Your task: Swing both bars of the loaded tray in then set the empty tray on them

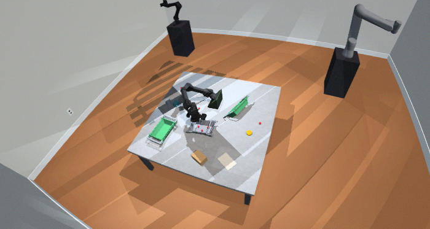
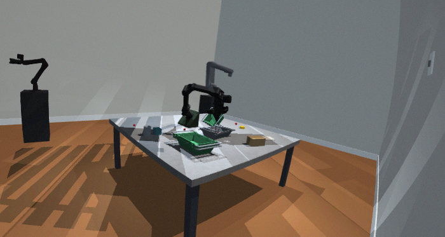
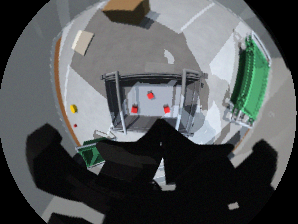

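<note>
Now: the green tray 330 mm behind my gripper tip, 260 mm to the left of it and 50 mm below it. The rest, counted from my gripper tip: blue cube: 220 mm behind, 410 mm to the right, 100 mm below; cream pad: 240 mm ahead, 380 mm to the left, 120 mm below; cardboard box: 300 mm ahead, 140 mm to the left, 90 mm below.
</note>
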